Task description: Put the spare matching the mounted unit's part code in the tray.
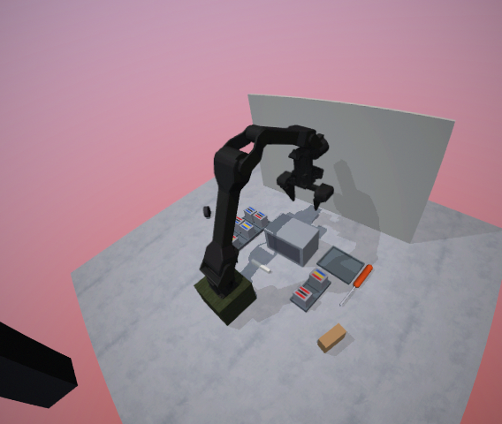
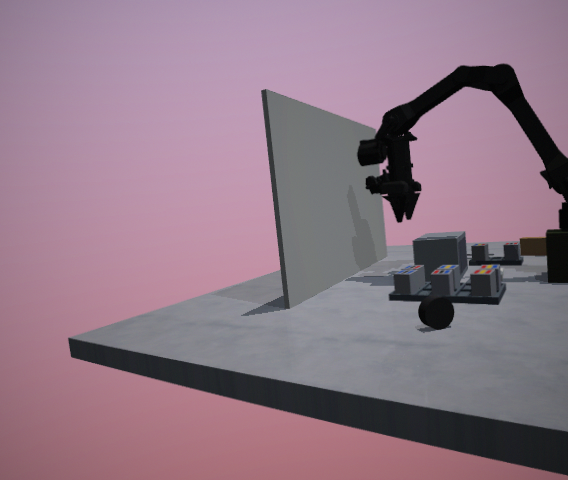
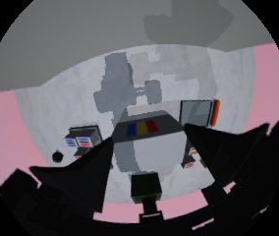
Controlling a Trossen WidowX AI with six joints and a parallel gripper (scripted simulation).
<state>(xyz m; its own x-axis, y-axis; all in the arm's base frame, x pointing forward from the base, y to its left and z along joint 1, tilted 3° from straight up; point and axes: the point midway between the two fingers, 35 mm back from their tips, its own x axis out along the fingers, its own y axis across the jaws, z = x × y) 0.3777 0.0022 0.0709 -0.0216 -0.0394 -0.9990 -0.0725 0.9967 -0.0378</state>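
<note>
Right now the dark rack is 19 cm behind my gripper tip, 17 cm to the right of it and 14 cm below it. Also, from my gripper tip: flat grey tray (18 cm to the right, 14 cm below, 4 cm behind); grey wall panel (17 cm ahead, 8 cm above, 1 cm to the left); mounted unit (9 cm below, 9 cm behind).
</note>
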